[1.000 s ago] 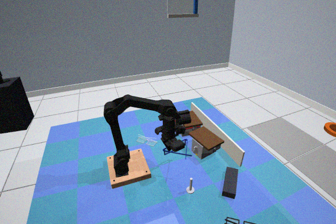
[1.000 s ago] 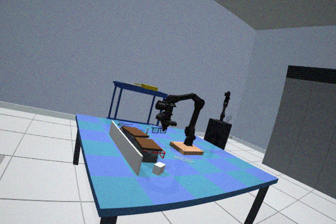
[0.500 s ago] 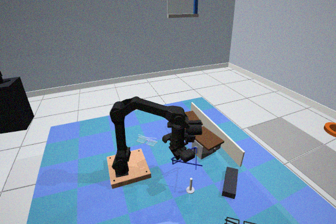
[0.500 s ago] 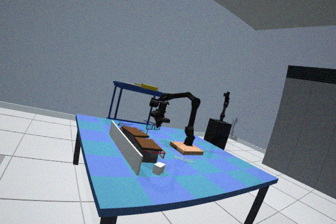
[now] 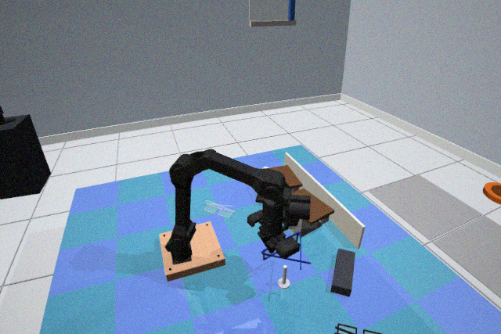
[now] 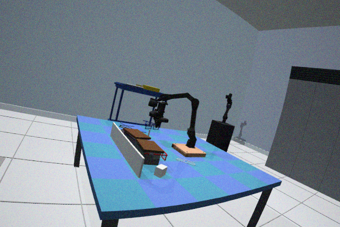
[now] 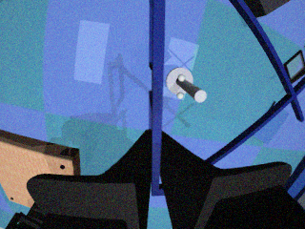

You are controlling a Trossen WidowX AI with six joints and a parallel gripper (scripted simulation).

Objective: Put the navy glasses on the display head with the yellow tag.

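My gripper tip is now 9 cm above the white peg, 4 cm to the left of it and 3 cm short of it. From my gripper tip the other things lie so: clear glasses 38 cm to the left, 10 cm below, 10 cm behind; then dark box 23 cm ahead, 10 cm below, 7 cm to the right; then black glasses 27 cm to the right, 17 cm ahead, 10 cm below.
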